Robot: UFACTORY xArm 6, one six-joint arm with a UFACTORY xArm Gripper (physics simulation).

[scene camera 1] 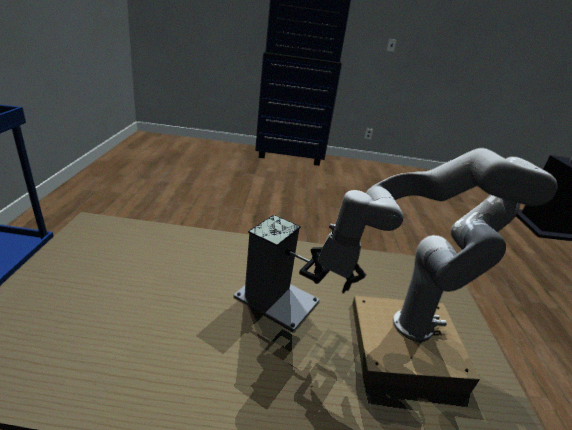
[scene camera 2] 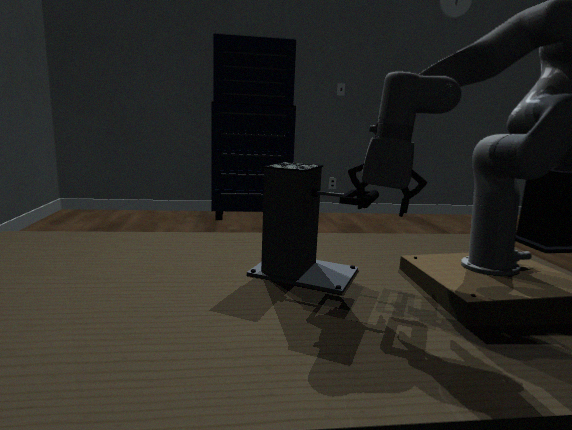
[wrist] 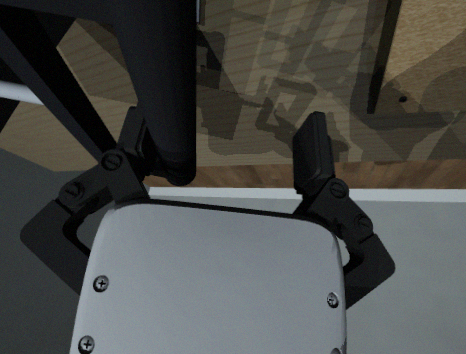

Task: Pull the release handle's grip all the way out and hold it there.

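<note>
The release handle's dark grip [scene camera 1: 307,274] [scene camera 2: 351,199] [wrist: 170,90] stands out from the dark post [scene camera 1: 269,272] [scene camera 2: 290,220] on a light rod [scene camera 1: 300,257] [scene camera 2: 331,193] [wrist: 21,93]. My gripper [scene camera 1: 332,283] [scene camera 2: 381,210] [wrist: 233,113] is wide open at the grip, pointing down. In the wrist view the grip's bar lies between the fingers, close beside the left finger, with a wide gap to the right finger. The left finger is on the post side of the bar and is partly hidden by it. Whether it touches the bar I cannot tell.
The post stands on a grey base plate [scene camera 1: 300,304] [scene camera 2: 334,274] bolted to the wooden table [scene camera 1: 125,325] [scene camera 2: 125,325]. My arm stands on a wooden block [scene camera 1: 400,357] [scene camera 2: 442,277] to the right. A dark blue cabinet [scene camera 1: 300,95] [scene camera 2: 253,125] is by the back wall.
</note>
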